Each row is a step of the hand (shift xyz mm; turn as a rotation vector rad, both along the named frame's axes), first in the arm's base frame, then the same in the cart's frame.
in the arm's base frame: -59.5 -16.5 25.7 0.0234 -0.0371 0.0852
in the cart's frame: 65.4 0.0 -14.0 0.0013 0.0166 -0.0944
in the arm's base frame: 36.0 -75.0 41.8 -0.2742 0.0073 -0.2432
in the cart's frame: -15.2 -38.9 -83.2 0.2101 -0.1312 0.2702
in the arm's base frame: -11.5 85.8 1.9 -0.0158 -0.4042 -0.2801
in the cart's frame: -0.3 72.3 47.6 0.0091 -0.4918 0.0114
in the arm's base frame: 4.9 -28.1 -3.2 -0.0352 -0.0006 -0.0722
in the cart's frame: -1.6 -25.1 -13.8 0.0181 -0.0409 0.0667
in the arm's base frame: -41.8 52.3 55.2 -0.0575 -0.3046 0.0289
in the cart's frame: 45.3 73.8 -5.3 0.1038 -0.2378 -0.1720
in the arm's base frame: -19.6 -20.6 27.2 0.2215 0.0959 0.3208
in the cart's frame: 27.8 -2.2 -27.8 -0.1563 0.2597 -0.2633
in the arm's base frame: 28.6 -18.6 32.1 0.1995 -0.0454 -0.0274
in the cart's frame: -18.0 2.6 -43.2 -0.1924 -0.0513 -0.0543
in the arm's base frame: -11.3 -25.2 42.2 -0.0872 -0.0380 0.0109
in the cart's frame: 23.7 2.4 -44.5 0.0918 -0.0263 -0.0065
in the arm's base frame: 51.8 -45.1 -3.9 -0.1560 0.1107 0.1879
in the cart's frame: -44.7 -39.2 -34.6 0.1769 0.1951 -0.0506
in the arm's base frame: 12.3 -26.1 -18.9 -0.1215 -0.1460 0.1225
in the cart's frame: -12.5 -32.1 -2.1 0.1644 -0.0545 -0.1452
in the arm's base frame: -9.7 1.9 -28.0 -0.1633 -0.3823 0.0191
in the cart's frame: 2.9 -14.0 26.0 0.2145 -0.3087 -0.1785
